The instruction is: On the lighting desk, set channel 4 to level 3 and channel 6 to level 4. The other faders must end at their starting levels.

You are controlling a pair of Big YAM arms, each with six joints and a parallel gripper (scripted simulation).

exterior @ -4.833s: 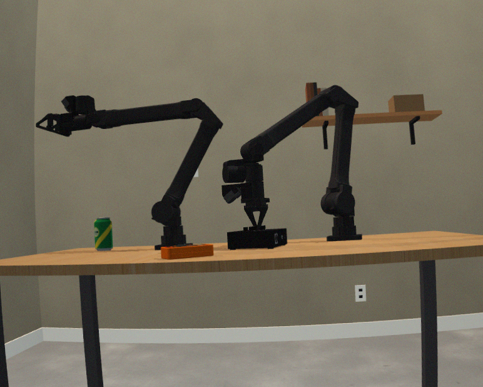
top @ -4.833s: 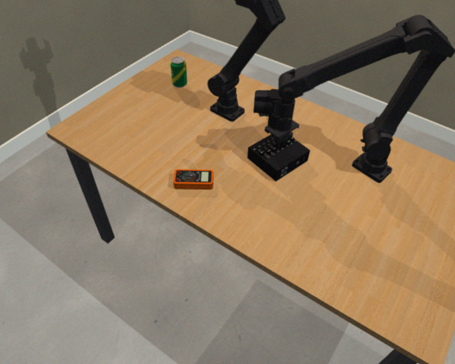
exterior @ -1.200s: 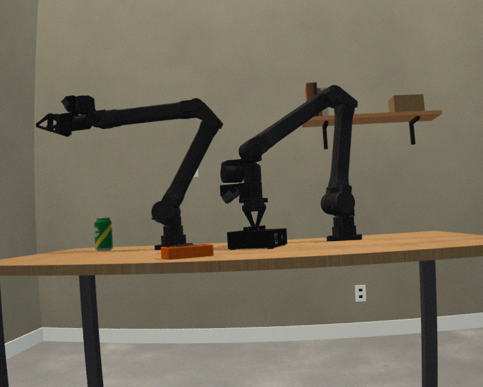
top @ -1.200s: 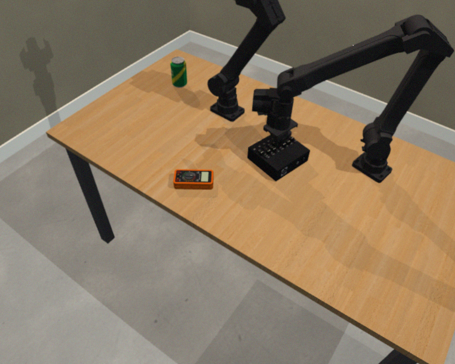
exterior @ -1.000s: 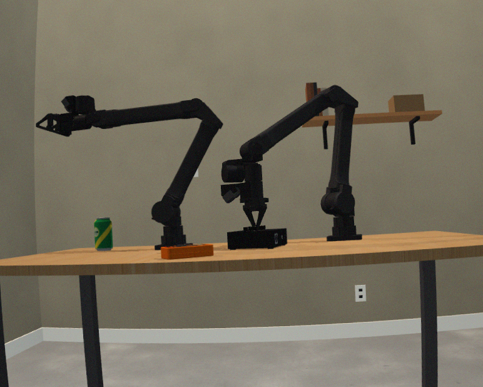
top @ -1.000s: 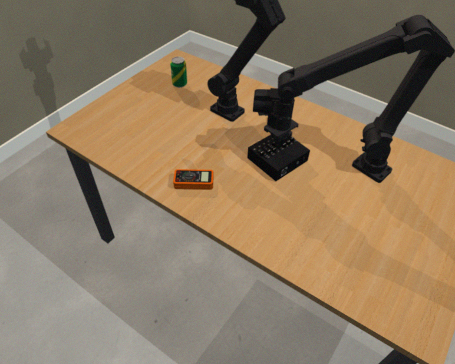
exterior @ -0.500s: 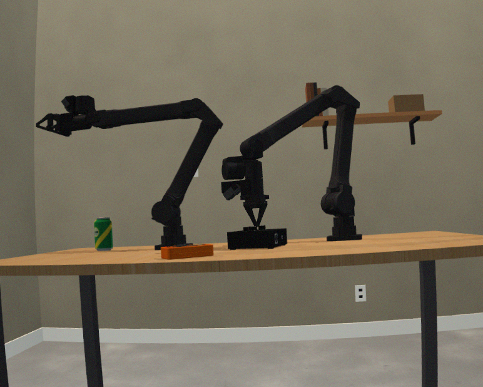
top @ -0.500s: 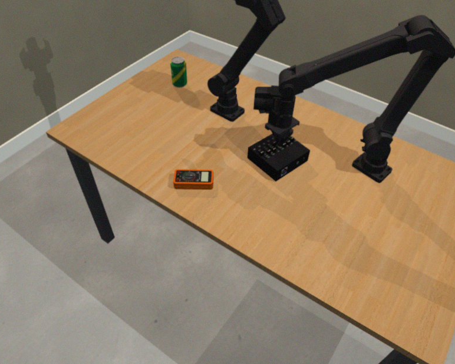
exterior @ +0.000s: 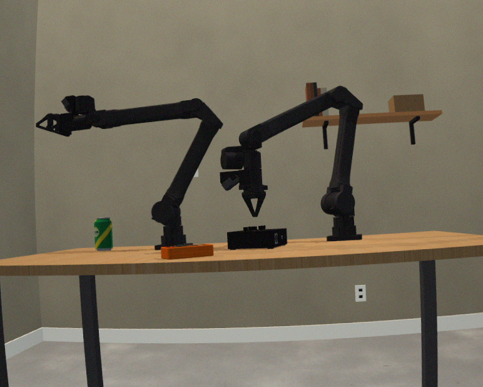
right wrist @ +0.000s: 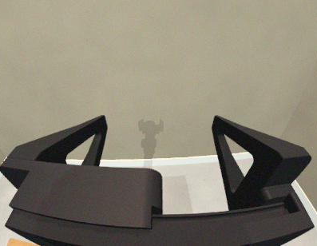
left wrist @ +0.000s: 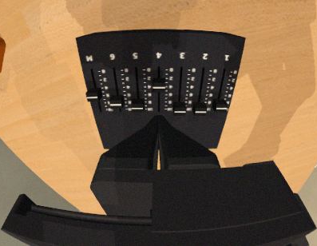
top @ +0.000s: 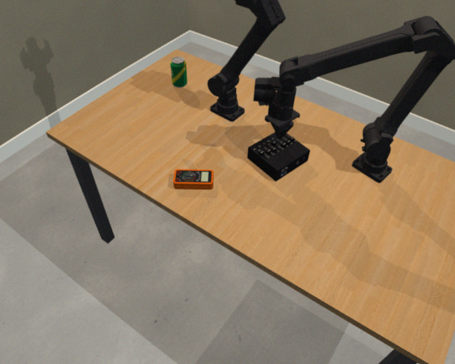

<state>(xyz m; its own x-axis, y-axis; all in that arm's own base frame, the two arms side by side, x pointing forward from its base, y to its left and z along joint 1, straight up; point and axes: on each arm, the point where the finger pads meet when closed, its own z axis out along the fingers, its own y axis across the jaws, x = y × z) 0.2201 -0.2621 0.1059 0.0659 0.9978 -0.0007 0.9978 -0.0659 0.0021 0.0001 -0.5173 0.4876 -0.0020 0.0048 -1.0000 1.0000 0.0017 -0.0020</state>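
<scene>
Right now the channel 6 fader cap is 40 mm ahead of my left hand, 10 mm to the right of it and 40 mm below it. The rest, counted from my left hand: M fader cap 60 mm ahead, 30 mm to the right, 40 mm below; then channel 4 fader cap 10 mm behind, 20 mm to the right, 40 mm below; then channel 5 fader cap 20 mm ahead, 40 mm below.
</scene>
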